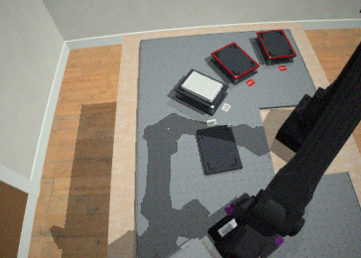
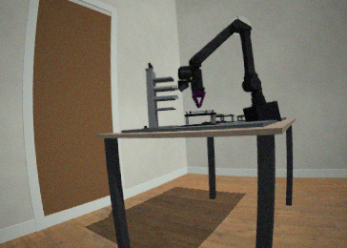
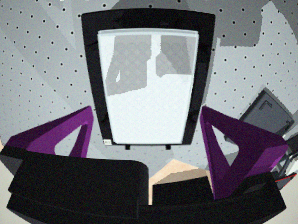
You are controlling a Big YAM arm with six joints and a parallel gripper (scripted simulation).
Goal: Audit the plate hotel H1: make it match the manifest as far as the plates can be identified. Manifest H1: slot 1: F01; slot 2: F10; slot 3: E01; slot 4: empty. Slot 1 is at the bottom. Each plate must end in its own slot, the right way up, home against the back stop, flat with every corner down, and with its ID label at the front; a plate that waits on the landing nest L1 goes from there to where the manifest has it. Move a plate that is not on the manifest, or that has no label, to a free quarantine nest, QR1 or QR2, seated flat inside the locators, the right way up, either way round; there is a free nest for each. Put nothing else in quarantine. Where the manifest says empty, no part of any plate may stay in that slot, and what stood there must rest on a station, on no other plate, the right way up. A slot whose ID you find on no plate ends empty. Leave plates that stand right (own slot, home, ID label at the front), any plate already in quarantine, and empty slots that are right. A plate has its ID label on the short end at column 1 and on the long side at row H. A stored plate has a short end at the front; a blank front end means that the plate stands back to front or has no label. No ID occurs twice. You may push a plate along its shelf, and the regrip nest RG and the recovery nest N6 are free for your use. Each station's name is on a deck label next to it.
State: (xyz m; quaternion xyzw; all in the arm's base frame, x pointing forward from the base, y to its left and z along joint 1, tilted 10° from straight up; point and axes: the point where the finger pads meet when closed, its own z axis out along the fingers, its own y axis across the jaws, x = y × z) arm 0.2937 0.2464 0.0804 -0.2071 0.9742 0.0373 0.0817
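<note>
My gripper is now 4 cm above the pale plate. Also, from my hand: plate hotel (23 cm ahead, 10 cm to the left, 5 cm above); H1 deck label (7 cm ahead, 14 cm to the left, 10 cm below); black nest (5 cm below).
</note>
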